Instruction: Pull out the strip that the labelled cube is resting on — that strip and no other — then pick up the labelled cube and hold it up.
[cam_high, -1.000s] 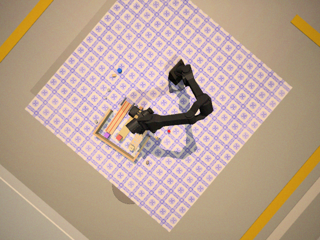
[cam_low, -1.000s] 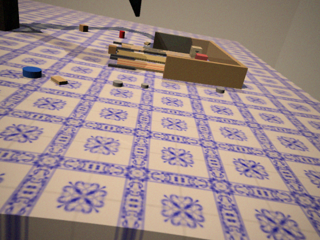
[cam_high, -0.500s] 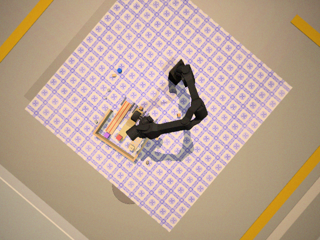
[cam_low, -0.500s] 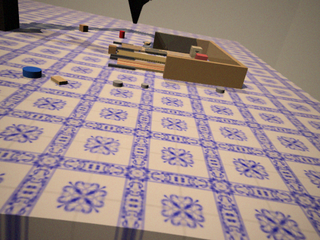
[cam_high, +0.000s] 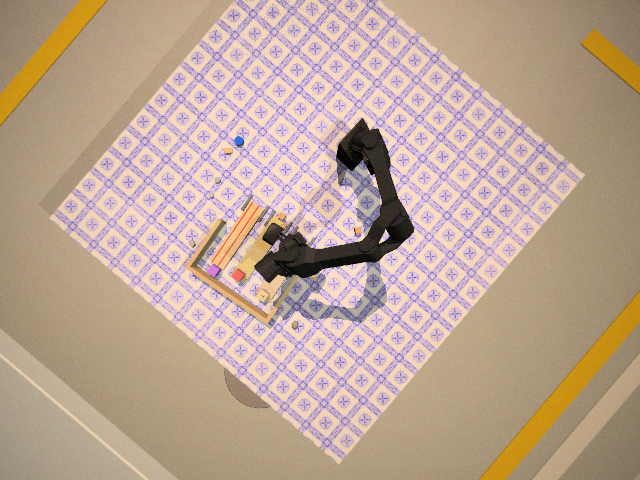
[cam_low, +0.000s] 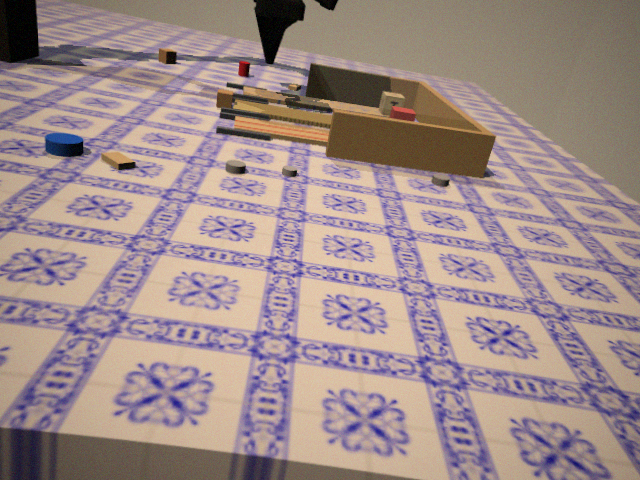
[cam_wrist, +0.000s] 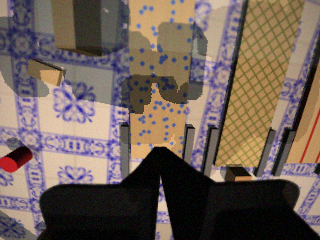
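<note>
My gripper tip is now 9 cm short of the blue-dotted strip and 5 cm above it. The rest, counted from my gripper tip: tan slab: 13 cm behind, 38 cm to the right, 5 cm below; labelled cube: 20 cm ahead, 3 cm below; red cylinder: 4 cm behind, 15 cm to the left, 4 cm below.
</note>
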